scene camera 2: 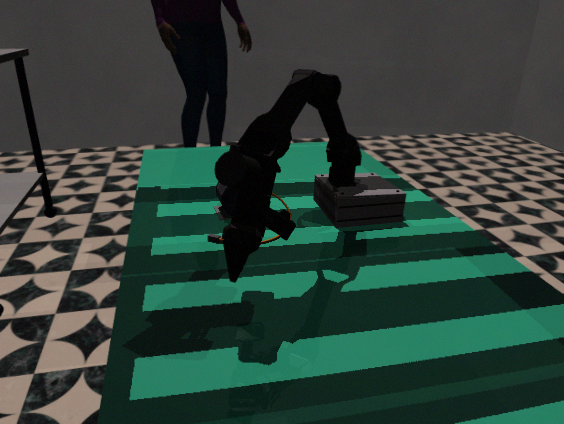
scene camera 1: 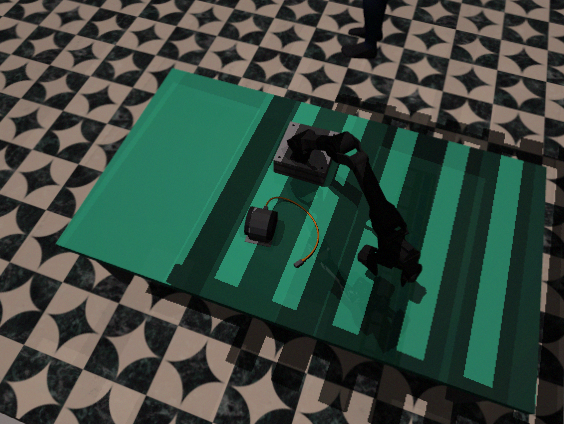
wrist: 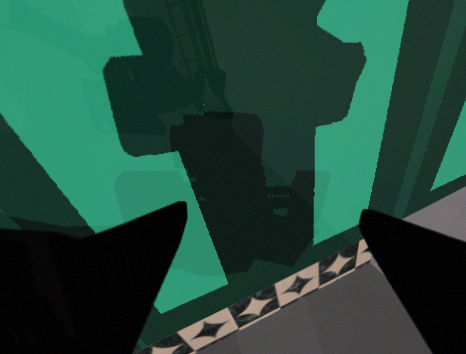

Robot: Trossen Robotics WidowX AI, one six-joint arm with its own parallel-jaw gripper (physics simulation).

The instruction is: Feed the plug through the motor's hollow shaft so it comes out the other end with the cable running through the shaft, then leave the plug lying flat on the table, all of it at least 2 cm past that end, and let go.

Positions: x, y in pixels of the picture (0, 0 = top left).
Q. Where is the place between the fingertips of the gripper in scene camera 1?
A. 389, 280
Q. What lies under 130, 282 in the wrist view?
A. The gripper.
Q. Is the gripper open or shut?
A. Open.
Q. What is the gripper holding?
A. Nothing.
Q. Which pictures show the gripper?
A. Scene camera 2, scene camera 1 and the wrist view: all of them.
